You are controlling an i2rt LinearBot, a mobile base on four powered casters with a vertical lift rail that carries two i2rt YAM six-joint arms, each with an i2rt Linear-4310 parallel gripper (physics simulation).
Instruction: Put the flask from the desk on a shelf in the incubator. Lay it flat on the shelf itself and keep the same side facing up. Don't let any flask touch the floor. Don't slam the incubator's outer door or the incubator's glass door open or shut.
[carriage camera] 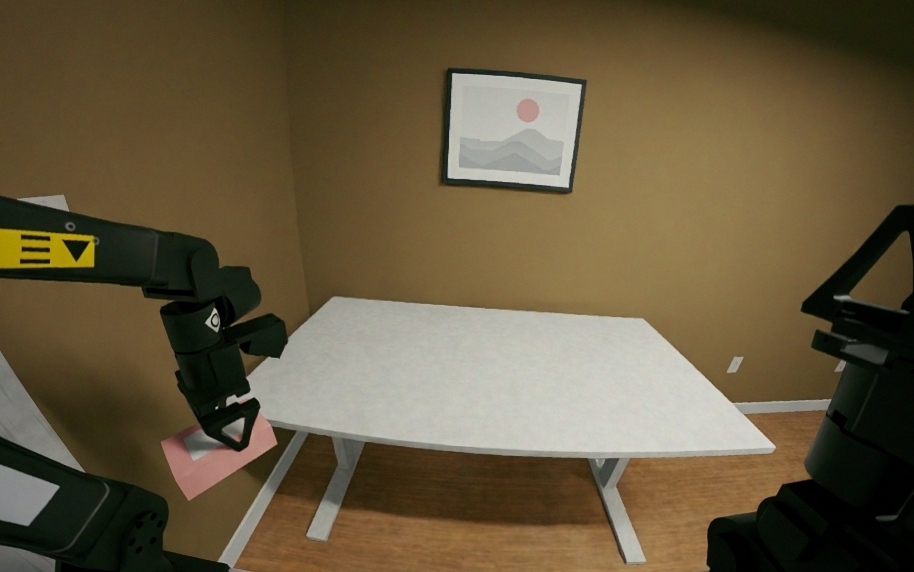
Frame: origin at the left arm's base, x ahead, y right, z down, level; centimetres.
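Seen in the pictures: left gripper, fingertip midpoint: (230, 432).
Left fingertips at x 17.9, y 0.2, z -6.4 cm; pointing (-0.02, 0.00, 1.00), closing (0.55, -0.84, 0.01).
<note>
A point is followed by its place in that frame.
A flat pink flask (217, 465) @(y 1.7, x 12.7, z -6.2 cm) with a pale label hangs beyond the desk's near left corner, clear of the desk (498, 377) @(y 47.3, x 64.4, z 17.4 cm), tilted in the picture with its labelled face showing. My left gripper (237, 437) @(y 0.2, x 17.9, z -6.4 cm) points down and is shut on the flask, its triangular finger lying over the label. The other finger is hidden. My right gripper (899, 225) is at the right edge, partly cut off, with fingers pointing up; it looks open and empty, far from the flask. The incubator cannot be made out.
A brown wall (370, 236) @(y -6.9, x 121.0, z -12.4 cm) stands behind the desk and another on the left, near the flask. Desk legs (328, 502) (620, 519) stand on the wooden floor (471, 512) @(y 44.4, x 60.4, z 89.4 cm). A pale surface (26, 411) @(y -42.5, x 16.7, z -3.7 cm) shows at the lower left. A framed picture (513, 131) @(y 52.6, x 116.9, z -59.5 cm) hangs on the wall.
</note>
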